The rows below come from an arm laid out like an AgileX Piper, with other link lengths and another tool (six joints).
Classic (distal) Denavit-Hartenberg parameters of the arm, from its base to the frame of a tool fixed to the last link. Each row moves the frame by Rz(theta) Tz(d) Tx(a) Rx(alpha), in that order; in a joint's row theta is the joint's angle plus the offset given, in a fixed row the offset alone. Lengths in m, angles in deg.
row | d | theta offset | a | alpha
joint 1 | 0.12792 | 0 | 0 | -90
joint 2 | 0 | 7.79 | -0.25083 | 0
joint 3 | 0 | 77.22 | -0.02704 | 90
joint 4 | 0.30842 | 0 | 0 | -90
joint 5 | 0 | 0 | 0 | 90
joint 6 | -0.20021 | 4.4 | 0.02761 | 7.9
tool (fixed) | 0.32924 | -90 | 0 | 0
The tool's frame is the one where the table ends.
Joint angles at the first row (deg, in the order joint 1, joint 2, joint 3, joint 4, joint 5, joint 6):
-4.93 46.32 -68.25 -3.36 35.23 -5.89
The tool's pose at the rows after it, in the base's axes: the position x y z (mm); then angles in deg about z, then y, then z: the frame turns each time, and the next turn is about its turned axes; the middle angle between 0 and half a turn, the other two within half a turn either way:
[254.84 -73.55 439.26 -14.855 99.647 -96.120]
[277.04 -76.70 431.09 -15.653 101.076 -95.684]
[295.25 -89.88 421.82 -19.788 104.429 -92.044]
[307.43 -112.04 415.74 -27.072 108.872 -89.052]
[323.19 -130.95 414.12 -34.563 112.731 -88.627]
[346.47 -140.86 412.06 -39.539 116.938 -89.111]
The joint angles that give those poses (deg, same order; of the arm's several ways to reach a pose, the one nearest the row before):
-4.92 50.53 -68.25 -3.50 33.16 -5.85
-4.93 55.03 -69.75 -5.04 31.57 -3.64
-6.66 60.54 -73.18 -8.96 32.57 4.42
-9.32 66.71 -78.52 -15.10 36.55 14.48
-10.63 74.11 -85.82 -21.61 41.83 22.66
-10.74 82.70 -95.03 -24.29 47.96 26.51

